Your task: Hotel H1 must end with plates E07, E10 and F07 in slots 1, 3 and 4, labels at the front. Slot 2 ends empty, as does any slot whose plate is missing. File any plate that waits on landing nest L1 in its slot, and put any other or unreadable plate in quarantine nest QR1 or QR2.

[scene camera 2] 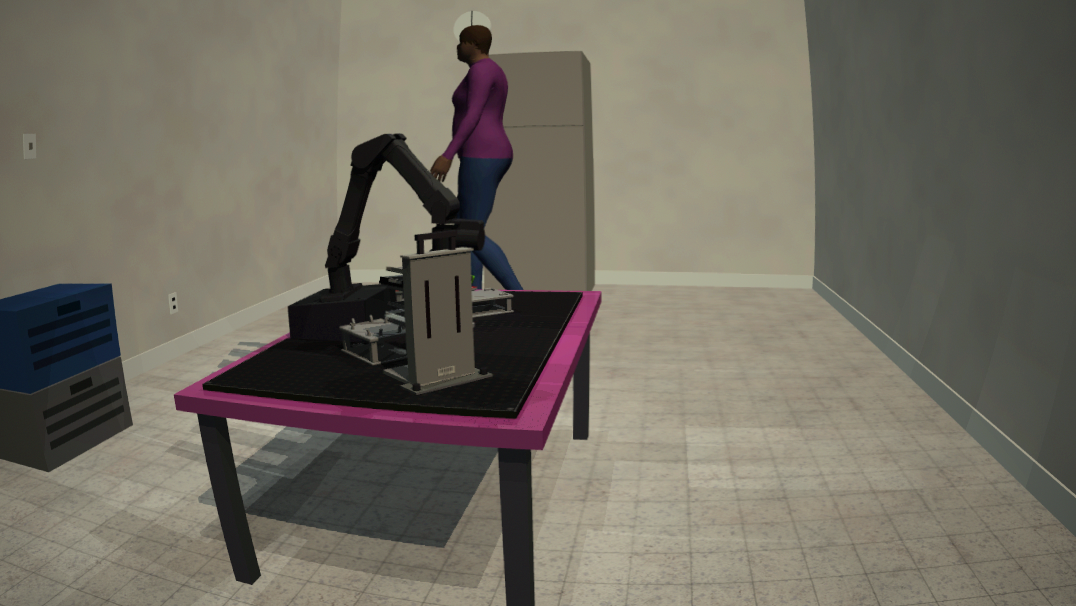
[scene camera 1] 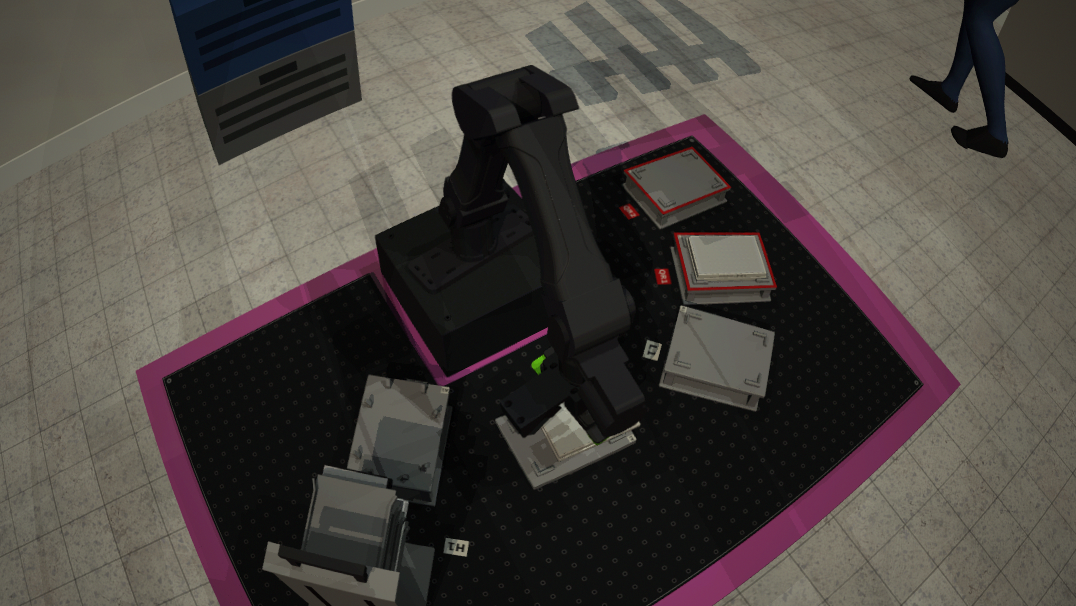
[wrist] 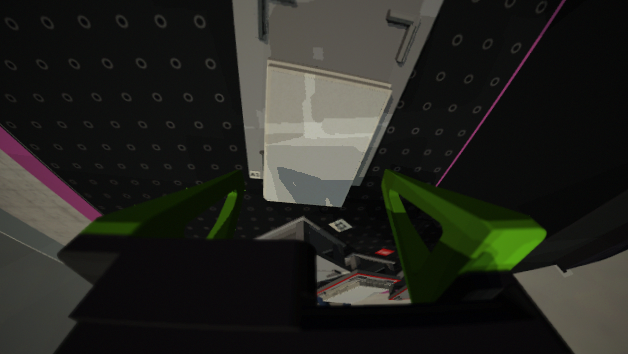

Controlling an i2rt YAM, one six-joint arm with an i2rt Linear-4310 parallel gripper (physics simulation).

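Pixels of known places: gripper, fingertip midpoint: (wrist: 313, 177); arm's base, link origin: (scene camera 2: 342, 294) (scene camera 1: 473, 249).
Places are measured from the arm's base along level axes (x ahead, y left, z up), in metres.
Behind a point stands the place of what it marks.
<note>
A pale plate (scene camera 1: 570, 441) {x 0.307, y -0.070, z -0.066 m} (wrist: 320, 135) {x 0.286, y -0.046, z -0.064 m} lies on the grey nest marked A1 (scene camera 1: 536, 475) {x 0.314, y -0.136, z -0.081 m} (wrist: 252, 145) {x 0.346, y -0.031, z -0.081 m}, towards its tagged end; its label cannot be read. My gripper (wrist: 313, 177) {x 0.294, y -0.037, z -0.029 m} is open and empty, above and off that tagged end, fingers wide on either side. In scene camera 1 the arm partly hides it. Landing nest L1 (scene camera 1: 719, 357) {x 0.354, y 0.181, z -0.043 m} holds no plate. A pale plate (scene camera 1: 726, 255) {x 0.230, y 0.336, z -0.039 m} lies on red-rimmed nest QR1 (scene camera 1: 722, 288) {x 0.266, y 0.289, z -0.053 m}; red-rimmed nest QR2 (scene camera 1: 677, 180) {x 0.051, y 0.408, z -0.053 m} is empty. Hotel H1 (scene camera 1: 338, 575) {x 0.361, y -0.448, z 0.163 m} (scene camera 2: 440, 316) {x 0.355, y -0.468, z 0.041 m} stands upright at the table's end; its slot contents cannot be told.
A grey nest with upright pins (scene camera 1: 402, 432) {x 0.170, y -0.253, z -0.033 m} (scene camera 2: 368, 329) {x 0.147, y -0.264, z -0.034 m} stands between the hotel and the A1 nest. The black robot base (scene camera 1: 466, 286) {x 0.052, y -0.052, z 0.004 m} (scene camera 2: 338, 312) {x 0.026, y -0.120, z -0.025 m} stands at the table's rear edge. A person (scene camera 2: 481, 112) is beyond the table (scene camera 2: 361, 430) {x 0.225, y -0.648, z -0.131 m}.
</note>
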